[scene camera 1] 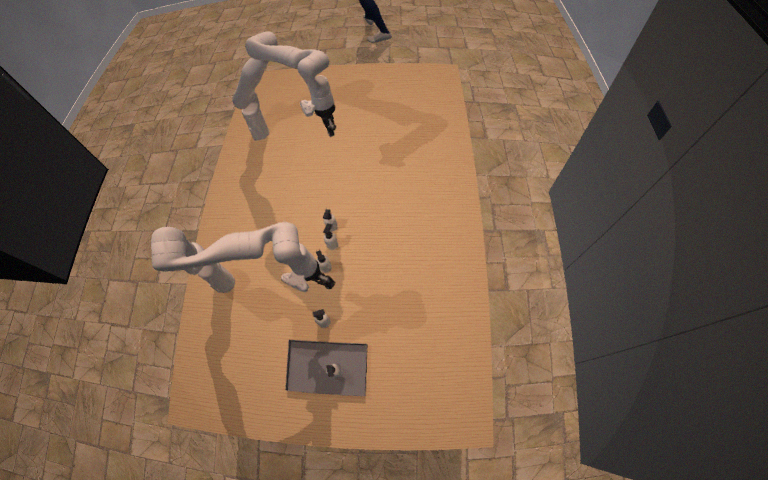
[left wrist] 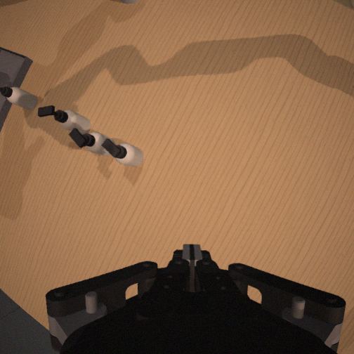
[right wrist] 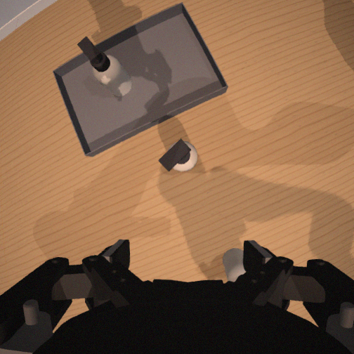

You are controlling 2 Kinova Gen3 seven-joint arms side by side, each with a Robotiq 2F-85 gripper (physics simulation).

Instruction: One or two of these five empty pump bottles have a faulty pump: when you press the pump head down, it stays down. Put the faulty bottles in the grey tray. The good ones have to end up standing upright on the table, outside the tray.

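Seen in the pictures: left gripper, fingertip midpoint: [scene camera 1: 331, 135]; right gripper, fingertip midpoint: [scene camera 1: 318, 281]; left arm's base at its link origin: [scene camera 1: 261, 133]; right arm's base at its link origin: [scene camera 1: 225, 282].
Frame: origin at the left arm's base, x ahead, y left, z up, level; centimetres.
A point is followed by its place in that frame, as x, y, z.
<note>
One white pump bottle with a black head [scene camera 1: 333, 370] @(-5.3, -126.5, 10.3) [right wrist: 112, 75] stands upright in the grey tray [scene camera 1: 353, 384] @(-1.7, -133.0, 0.2) [left wrist: 12, 62] [right wrist: 177, 45]. A second bottle [scene camera 1: 321, 318] @(-1.9, -107.1, 9.9) [left wrist: 22, 98] [right wrist: 192, 158] stands on the table beside the tray. A third [scene camera 1: 323, 262] @(6.8, -86.4, 8.3) [left wrist: 75, 121] stands further up the picture, close to the right gripper. The fourth [scene camera 1: 330, 238] @(12.9, -78.4, 8.8) [left wrist: 97, 143] and fifth [scene camera 1: 329, 220] @(15.4, -70.4, 8.2) [left wrist: 130, 155] stand close together above it. My right gripper [scene camera 1: 329, 284] @(3.2, -99.2, 24.8) [right wrist: 186, 253] is open and empty above the table. My left gripper [scene camera 1: 331, 133] @(27.9, -50.7, 33.7) [left wrist: 190, 255] is shut and empty, far from the bottles.
The wooden table [scene camera 1: 407, 226] @(44.4, -82.7, 0.0) carries both arms at its left side in the scene view. The right arm [scene camera 1: 237, 244] @(-9.8, -97.3, 63.0) reaches over the table between the third and second bottles. Dark cabinets [scene camera 1: 623, 226] [scene camera 1: 45, 186] stand beyond the table's sides. A person's legs [scene camera 1: 375, 19] show beyond its top edge.
</note>
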